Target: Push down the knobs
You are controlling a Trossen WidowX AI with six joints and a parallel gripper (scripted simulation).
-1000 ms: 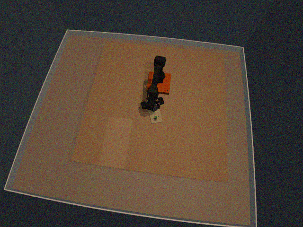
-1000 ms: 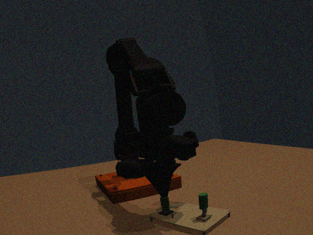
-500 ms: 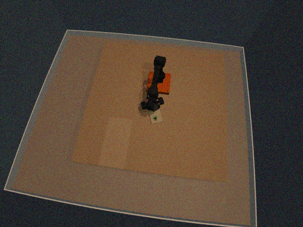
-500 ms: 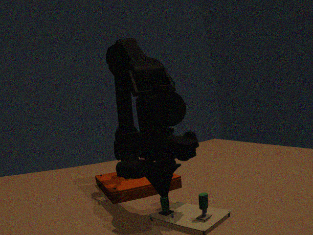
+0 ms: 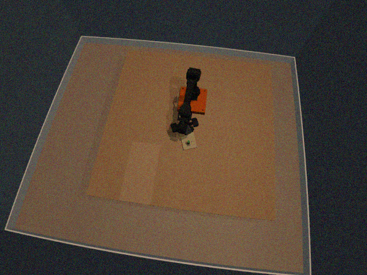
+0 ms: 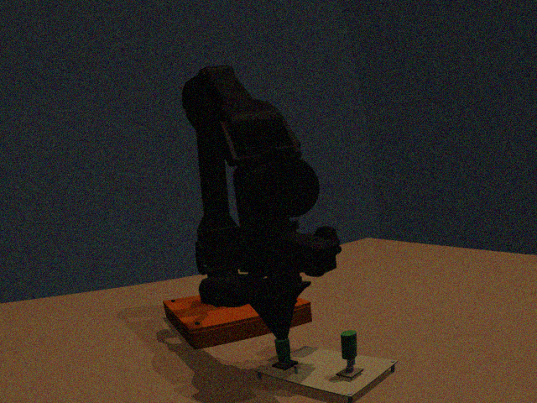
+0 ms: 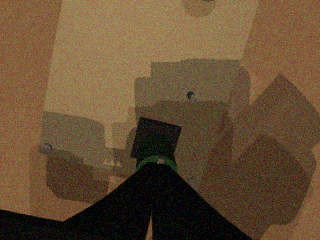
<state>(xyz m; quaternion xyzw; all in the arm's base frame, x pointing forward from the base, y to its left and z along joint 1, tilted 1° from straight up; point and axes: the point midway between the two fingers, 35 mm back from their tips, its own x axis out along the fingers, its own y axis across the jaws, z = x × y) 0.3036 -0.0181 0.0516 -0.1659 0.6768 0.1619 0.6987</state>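
Now: the green knob 10 mm below my gripper tip.
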